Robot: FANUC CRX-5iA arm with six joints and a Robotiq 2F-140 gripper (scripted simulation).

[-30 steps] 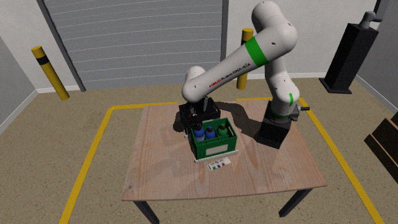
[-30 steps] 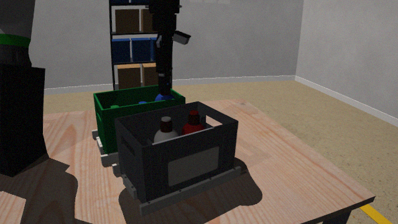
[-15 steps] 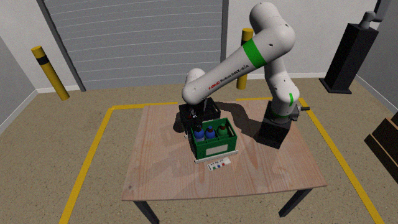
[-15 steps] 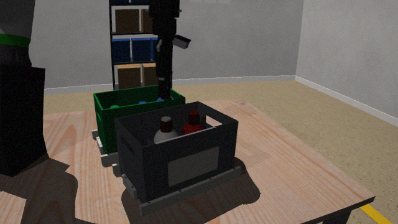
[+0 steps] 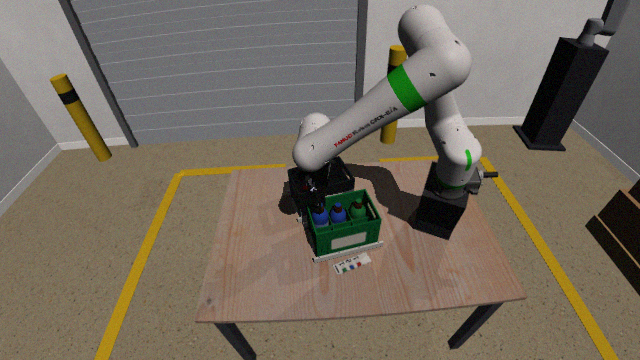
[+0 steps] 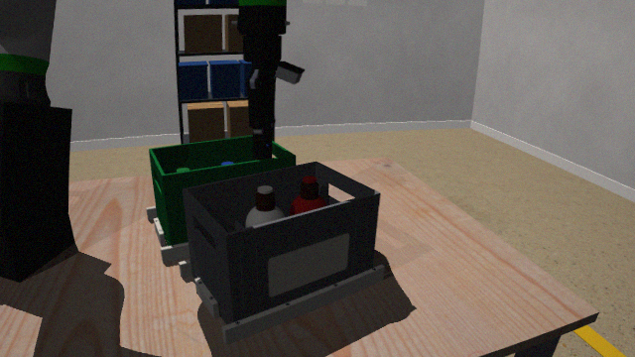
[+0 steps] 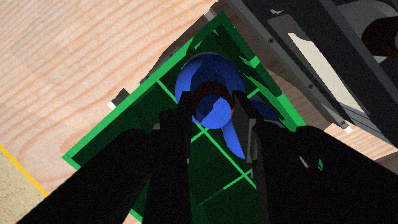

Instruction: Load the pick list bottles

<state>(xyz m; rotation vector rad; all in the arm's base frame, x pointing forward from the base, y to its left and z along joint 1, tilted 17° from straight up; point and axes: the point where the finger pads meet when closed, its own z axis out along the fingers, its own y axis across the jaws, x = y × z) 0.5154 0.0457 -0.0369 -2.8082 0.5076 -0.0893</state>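
Now: hand 130 mm to the left of the red-label bottle, 110 mm above it and 80 mm short of it. From my hand the other things lie so: blue-label bottle (80 mm below); then white-label bottle (170 mm to the right, 110 mm below); then green crate (120 mm below, 90 mm behind, 10 mm to the left).
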